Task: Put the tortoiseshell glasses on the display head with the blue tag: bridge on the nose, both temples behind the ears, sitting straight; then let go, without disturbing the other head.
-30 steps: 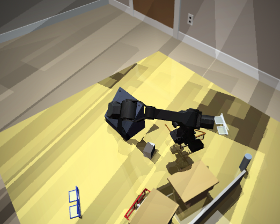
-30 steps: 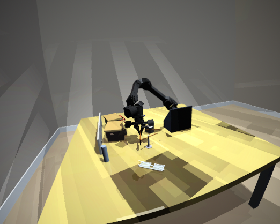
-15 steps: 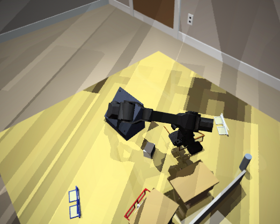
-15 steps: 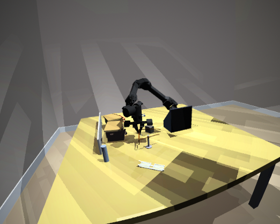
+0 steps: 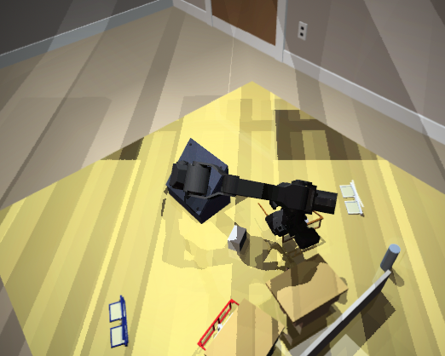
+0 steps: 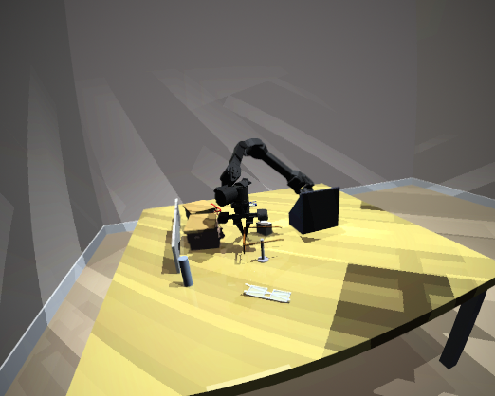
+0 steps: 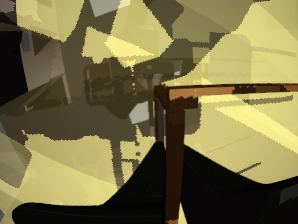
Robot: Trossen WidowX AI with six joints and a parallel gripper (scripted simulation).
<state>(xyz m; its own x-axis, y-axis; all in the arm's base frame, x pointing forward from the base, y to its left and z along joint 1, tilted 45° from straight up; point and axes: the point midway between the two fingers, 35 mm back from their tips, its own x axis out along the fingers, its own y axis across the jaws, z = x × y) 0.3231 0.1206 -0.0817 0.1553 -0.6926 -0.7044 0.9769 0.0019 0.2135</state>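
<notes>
The post lies 5 cm behind my gripper tip, 9 cm to the left of it and 3 cm below it. The rest, counted from my gripper tip: display head 14 cm ahead, 9 cm to the right; white cube 10 cm behind, 13 cm to the right, 3 cm below; long panel 29 cm ahead, 18 cm to the right.
</notes>
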